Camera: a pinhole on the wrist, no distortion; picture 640 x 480 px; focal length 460.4 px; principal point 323.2 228.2 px. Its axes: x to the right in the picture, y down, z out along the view. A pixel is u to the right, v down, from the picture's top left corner.
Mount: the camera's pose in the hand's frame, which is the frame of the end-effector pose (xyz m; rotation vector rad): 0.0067 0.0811 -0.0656 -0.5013 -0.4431 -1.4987
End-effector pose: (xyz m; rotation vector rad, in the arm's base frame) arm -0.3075 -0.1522 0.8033 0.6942 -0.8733 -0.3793
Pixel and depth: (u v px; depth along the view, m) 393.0 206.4 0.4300
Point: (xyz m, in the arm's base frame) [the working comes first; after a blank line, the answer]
In the camera's frame: 0.0652 -0.0204 0.4300

-0.5607 -0.0859 1.1372
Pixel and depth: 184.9 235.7 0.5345
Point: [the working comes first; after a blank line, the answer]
In the camera's frame: -0.1606 0.0087 0.5345

-0.5038 0.0940 1.3020
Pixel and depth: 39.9 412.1 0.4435
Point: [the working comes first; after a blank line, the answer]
In the camera's frame: -0.2729 0.1771 0.4435

-0.2891 0.0900 1.3582
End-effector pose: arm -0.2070 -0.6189 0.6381 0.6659 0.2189 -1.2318
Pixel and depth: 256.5 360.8 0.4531
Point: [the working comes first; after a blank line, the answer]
In the camera's frame: -0.0656 0.1305 0.4531

0.1547 -0.8219 0.9117
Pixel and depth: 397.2 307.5 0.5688
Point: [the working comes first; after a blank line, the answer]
In the camera's frame: 0.0914 0.0980 0.5688

0.0519 -0.9207 1.0488
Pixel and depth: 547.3 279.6 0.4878
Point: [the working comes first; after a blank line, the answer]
In the camera's frame: 0.2374 0.0545 0.4878

-0.1189 -0.9268 1.0254
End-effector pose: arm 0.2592 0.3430 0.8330 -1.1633 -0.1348 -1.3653
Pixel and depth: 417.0 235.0 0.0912
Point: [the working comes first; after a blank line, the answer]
In the camera's frame: 0.0186 0.0013 0.0912

0.3669 0.3235 0.7842
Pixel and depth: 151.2 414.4 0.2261
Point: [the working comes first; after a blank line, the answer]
In the camera's frame: -0.0845 0.0914 0.2261

0.5483 0.2602 0.7781
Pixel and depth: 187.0 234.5 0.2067
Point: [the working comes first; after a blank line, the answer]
In the camera's frame: -0.0611 0.0028 0.2067

0.4988 0.3277 0.7362
